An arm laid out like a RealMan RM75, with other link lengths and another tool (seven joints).
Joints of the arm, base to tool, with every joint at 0 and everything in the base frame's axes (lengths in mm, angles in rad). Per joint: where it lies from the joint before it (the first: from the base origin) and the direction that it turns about. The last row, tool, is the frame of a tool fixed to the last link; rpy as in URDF.
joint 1: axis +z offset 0 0 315.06
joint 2: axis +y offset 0 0 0
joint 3: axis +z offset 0 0 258.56
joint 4: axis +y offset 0 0 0
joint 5: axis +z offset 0 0 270.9
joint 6: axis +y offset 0 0 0
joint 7: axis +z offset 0 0 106.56
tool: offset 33 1 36 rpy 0 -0.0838 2.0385
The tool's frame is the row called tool.
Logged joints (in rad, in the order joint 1, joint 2, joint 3, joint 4, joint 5, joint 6, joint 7), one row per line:
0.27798 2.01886 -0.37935 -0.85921 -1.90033 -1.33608 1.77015
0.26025 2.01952 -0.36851 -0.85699 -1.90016 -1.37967 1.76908
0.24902 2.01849 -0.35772 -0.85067 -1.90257 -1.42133 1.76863
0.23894 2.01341 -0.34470 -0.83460 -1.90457 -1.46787 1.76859
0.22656 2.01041 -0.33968 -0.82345 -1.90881 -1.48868 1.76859
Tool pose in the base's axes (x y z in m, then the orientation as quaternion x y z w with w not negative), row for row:
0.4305 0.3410 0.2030 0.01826 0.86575 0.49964 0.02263
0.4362 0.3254 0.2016 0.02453 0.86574 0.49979 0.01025
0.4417 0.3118 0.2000 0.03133 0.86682 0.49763 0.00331
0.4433 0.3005 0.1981 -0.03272 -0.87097 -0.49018 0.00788
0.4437 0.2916 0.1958 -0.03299 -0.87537 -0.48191 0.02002
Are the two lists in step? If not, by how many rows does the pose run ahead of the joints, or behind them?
The pose runs 2 rows behind the joints: the pose in row i belongs to the joints in row i - 2.
